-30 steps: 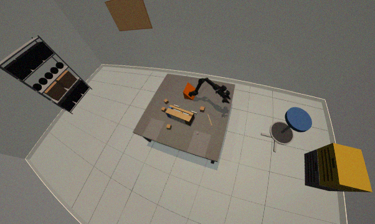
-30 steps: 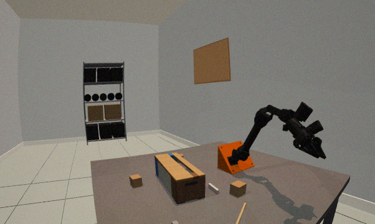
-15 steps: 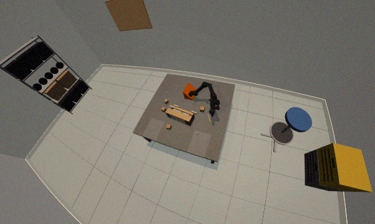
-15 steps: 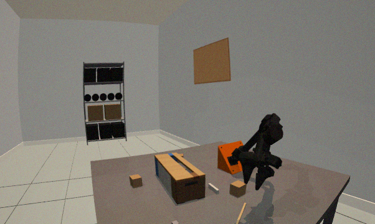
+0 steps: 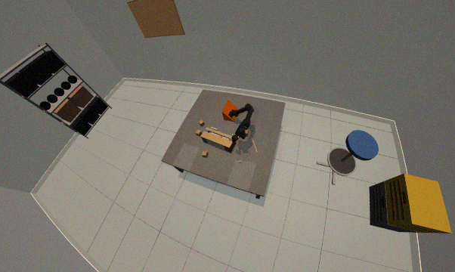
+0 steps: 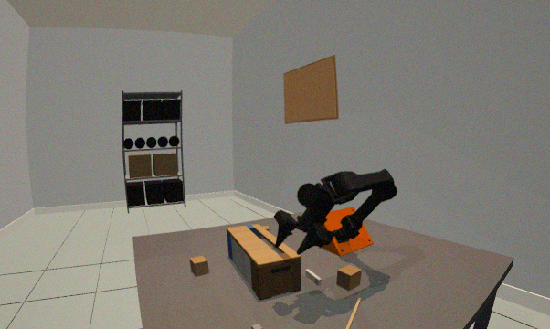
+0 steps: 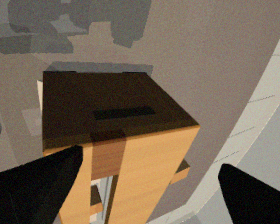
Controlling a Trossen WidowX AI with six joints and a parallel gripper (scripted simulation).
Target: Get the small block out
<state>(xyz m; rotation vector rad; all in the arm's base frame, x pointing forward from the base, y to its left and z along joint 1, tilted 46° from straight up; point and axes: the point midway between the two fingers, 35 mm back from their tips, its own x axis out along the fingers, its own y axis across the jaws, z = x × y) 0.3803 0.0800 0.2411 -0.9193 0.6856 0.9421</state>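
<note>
Now: the tan block 20 mm behind my gripper tip, 200 mm to the right of it and 80 mm below it. Also, from my gripper tip: box 40 mm behind, 200 mm to the right, 100 mm below; wooden stick 100 mm behind, 200 mm to the left, 160 mm below.
</note>
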